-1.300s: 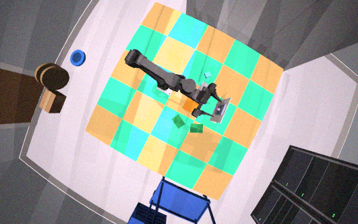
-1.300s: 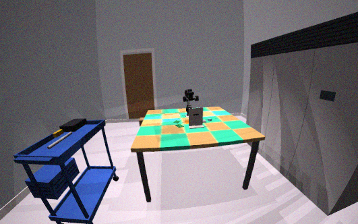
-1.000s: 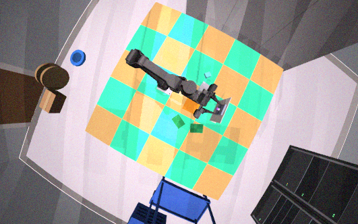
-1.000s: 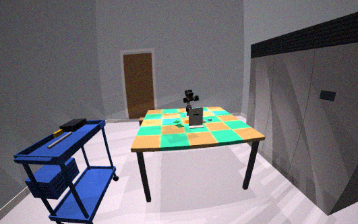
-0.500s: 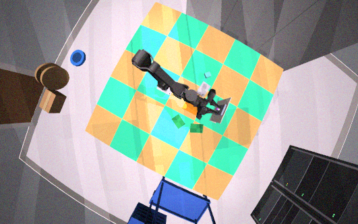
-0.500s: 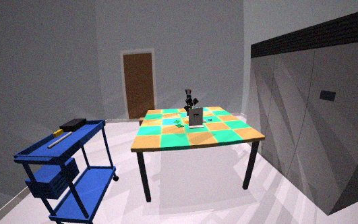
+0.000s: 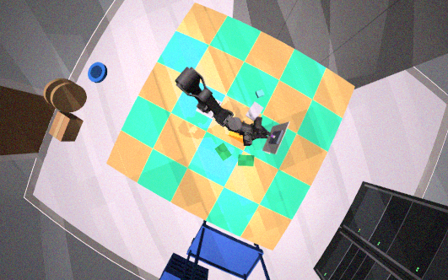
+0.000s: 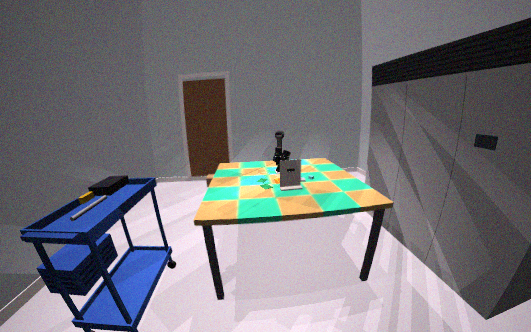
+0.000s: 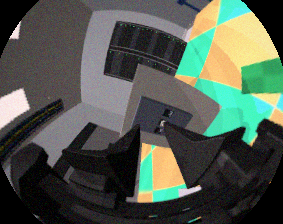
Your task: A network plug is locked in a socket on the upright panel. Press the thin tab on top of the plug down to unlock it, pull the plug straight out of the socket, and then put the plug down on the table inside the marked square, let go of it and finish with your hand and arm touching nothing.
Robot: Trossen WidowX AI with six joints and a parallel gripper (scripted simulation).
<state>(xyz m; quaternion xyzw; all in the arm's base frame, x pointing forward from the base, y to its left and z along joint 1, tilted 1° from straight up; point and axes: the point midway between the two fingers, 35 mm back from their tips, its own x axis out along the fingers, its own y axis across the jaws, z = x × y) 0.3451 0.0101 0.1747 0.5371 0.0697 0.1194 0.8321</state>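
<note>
Right now my gripper tip is 40 mm short of the network plug, 20 mm to the right of it and 30 mm above it. Also, from my gripper tip: grey upright panel: 60 mm ahead, 20 mm to the left, 80 mm below.
</note>
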